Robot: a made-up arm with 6 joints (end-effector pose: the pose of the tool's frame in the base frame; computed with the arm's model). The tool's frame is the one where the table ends.
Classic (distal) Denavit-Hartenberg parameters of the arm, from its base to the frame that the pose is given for. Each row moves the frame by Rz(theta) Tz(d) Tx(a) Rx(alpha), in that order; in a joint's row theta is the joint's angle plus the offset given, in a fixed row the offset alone. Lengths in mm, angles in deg.
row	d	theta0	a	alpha
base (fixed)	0	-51.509	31.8	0
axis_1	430.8	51.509	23.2	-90
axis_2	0	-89.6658	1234.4	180
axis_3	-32.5	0.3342	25	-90
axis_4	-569.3	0	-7.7	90
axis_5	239.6	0	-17.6	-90
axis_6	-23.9	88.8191	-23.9	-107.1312
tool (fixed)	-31.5	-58.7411	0	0
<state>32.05 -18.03 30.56 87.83 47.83 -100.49</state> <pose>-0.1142 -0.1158 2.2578 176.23 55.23 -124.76</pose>
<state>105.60 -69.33 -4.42 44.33 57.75 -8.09</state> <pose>0.4590 -1.0294 1.4824 -3.87 41.95 94.05</pose>
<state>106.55 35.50 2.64 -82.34 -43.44 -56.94</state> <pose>-0.3161 1.0041 0.9111 -16.38 -44.52 16.44</pose>
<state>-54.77 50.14 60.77 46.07 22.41 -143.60</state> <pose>0.7684 -1.3814 1.4837 79.90 -7.38 129.94</pose>
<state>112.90 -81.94 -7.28 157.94 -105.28 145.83</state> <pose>0.2755 -1.1826 1.1602 -34.37 1.34 169.29</pose>
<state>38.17 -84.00 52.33 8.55 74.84 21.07</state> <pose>-1.1493 -1.2172 0.8969 -3.47 -54.34 65.16</pose>
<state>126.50 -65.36 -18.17 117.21 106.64 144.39</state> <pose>0.4085 -0.7817 1.5207 118.87 -55.50 -7.23</pose>
